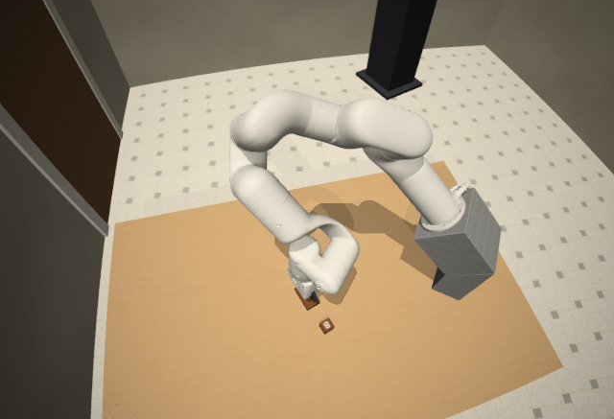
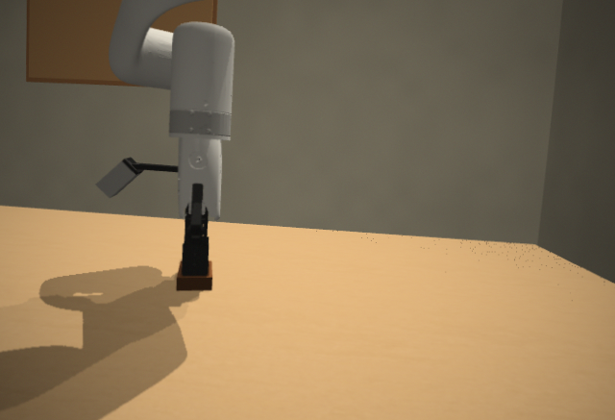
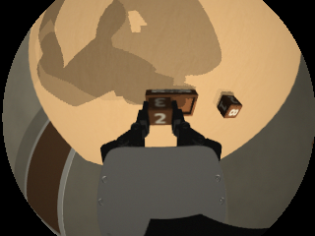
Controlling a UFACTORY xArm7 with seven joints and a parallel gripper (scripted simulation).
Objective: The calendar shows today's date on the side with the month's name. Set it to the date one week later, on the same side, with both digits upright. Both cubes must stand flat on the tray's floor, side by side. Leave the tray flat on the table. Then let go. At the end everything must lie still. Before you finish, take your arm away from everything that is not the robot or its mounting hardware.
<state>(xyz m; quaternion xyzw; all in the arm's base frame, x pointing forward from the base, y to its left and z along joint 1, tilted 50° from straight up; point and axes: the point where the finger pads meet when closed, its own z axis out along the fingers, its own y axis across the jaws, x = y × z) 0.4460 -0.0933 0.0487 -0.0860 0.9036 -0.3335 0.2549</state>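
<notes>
Now: the brown tray 20 mm to the left of my hand and 30 mm below it.
</notes>
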